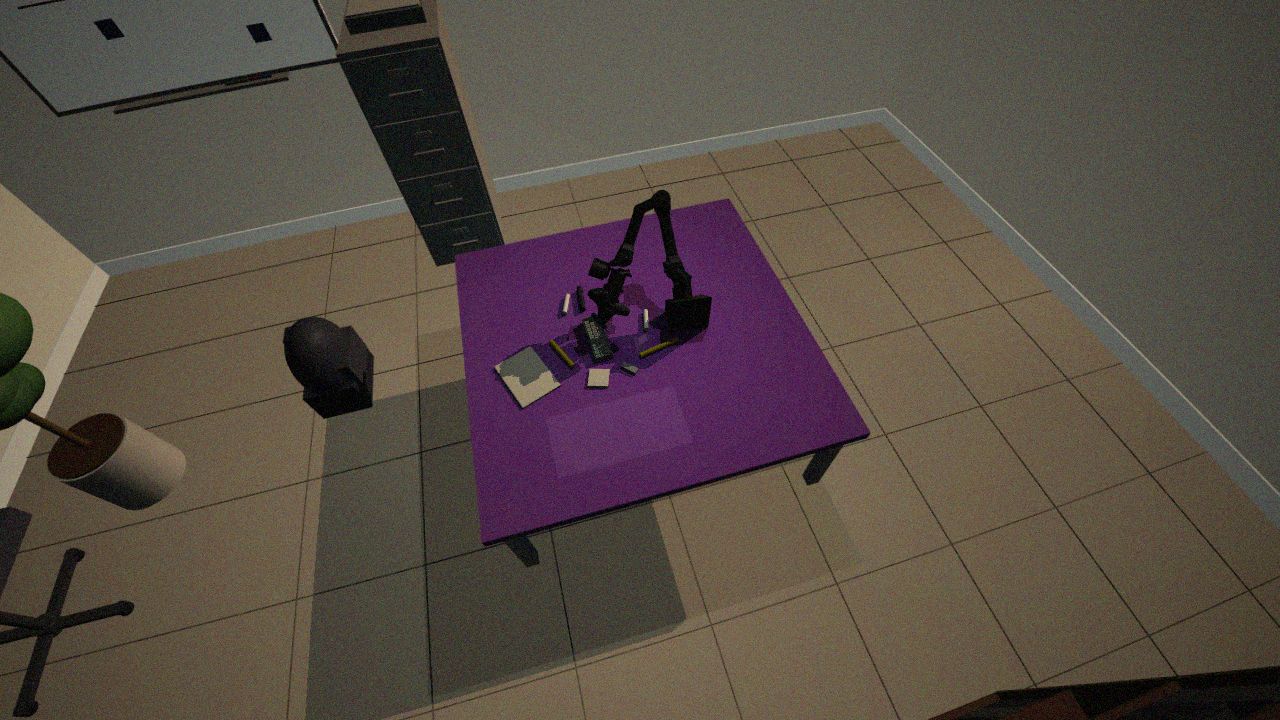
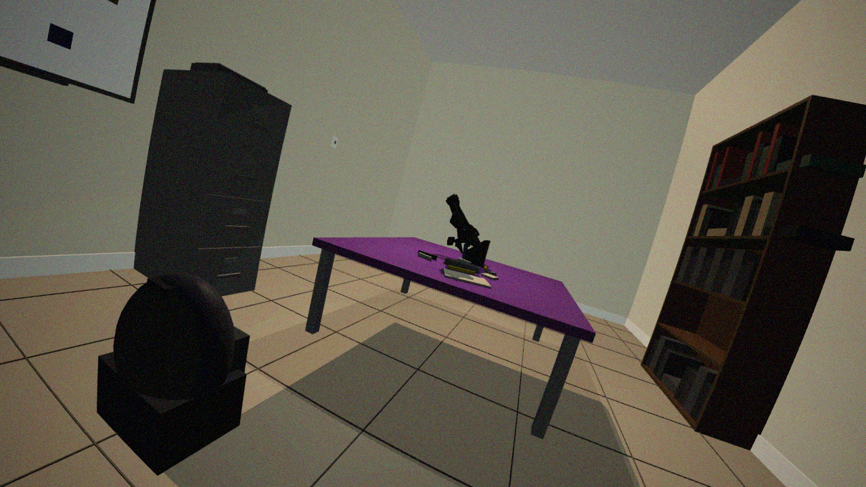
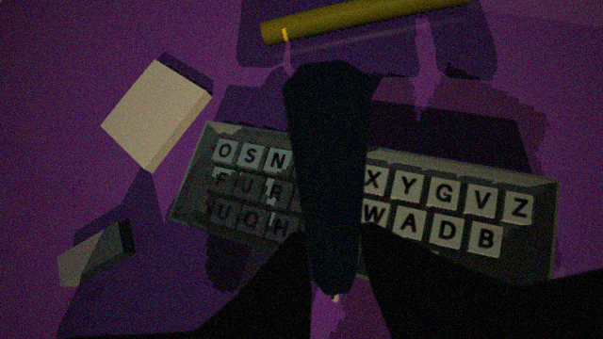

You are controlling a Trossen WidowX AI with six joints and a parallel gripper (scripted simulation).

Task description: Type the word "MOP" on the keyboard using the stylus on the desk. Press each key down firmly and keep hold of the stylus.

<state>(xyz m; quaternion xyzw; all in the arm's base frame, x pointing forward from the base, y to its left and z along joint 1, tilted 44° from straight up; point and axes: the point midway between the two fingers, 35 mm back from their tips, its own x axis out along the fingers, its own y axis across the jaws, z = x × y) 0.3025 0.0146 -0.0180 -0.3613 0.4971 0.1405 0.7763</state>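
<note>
The pale stylus tip is 50 mm below my gripper tip and 20 mm behind it. Also, from my gripper tip: dark blue stylus 20 mm below, 10 mm behind; white pad 190 mm to the left, 70 mm below, 30 mm ahead.
</note>
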